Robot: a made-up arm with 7 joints. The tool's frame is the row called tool.
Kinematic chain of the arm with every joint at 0, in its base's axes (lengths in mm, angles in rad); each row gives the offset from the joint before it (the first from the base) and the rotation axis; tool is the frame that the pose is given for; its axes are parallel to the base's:
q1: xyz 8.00 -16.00 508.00 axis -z
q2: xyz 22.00 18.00 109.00 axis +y
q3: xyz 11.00 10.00 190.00 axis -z
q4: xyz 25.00 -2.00 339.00 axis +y
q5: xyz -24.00 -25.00 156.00 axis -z
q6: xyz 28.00 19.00 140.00 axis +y
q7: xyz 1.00 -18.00 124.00 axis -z
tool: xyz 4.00 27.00 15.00
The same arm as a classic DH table. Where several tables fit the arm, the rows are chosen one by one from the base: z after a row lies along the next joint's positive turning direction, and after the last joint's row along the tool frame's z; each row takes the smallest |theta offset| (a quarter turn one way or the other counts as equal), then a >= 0, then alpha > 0; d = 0 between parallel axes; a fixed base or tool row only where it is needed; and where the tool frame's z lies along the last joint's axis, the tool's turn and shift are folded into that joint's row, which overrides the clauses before.
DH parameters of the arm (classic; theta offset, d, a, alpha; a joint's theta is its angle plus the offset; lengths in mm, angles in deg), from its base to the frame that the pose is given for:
base (fixed): -63.43 0 17.9 180
q1: -63.43 -617 22 90
q2: 0 28 11 -90
q3: 0 -529 25 90
q4: 0 -27 -24 -90
q5: 0 -296 28 90
q6: 0 1 1 -90
q7: -81.57 0 27.3 180
tool (fixed): -81.57 139 0 0

